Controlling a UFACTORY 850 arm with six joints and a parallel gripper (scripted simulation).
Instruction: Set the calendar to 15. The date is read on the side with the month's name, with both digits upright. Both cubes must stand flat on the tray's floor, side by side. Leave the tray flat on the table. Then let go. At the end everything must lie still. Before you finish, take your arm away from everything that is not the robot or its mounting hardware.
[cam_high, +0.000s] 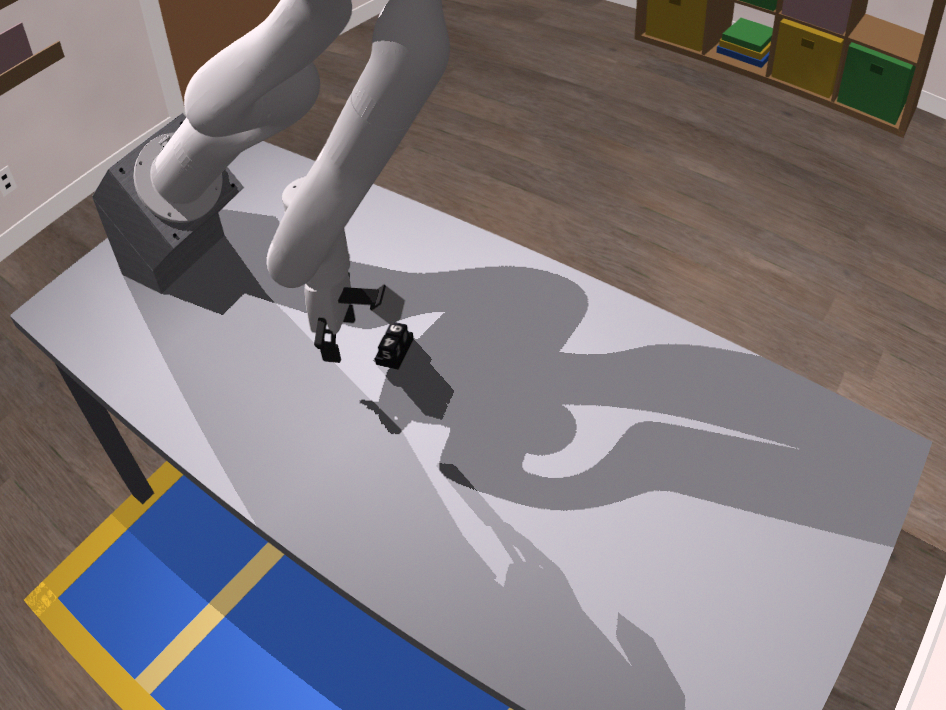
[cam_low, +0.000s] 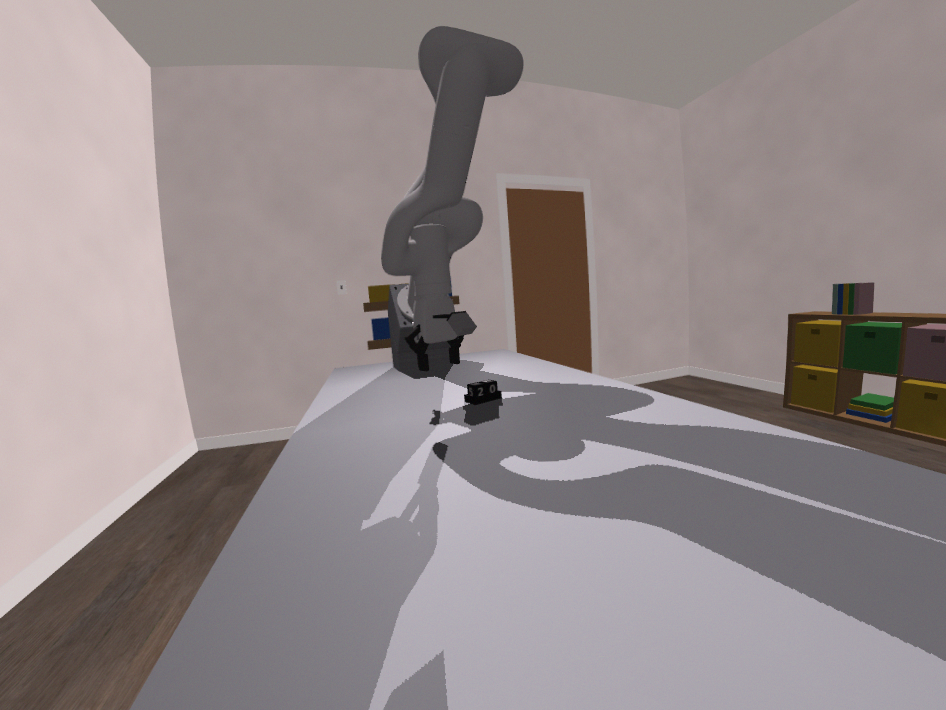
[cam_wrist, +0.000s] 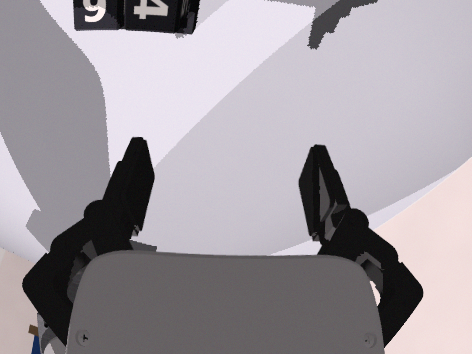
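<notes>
Right now the black number cube is 80 mm to the left of my hand, 70 mm below it and 30 mm ahead of it. Round my hand: black tray: 90 mm to the left, 80 mm below, 20 mm ahead.
</notes>
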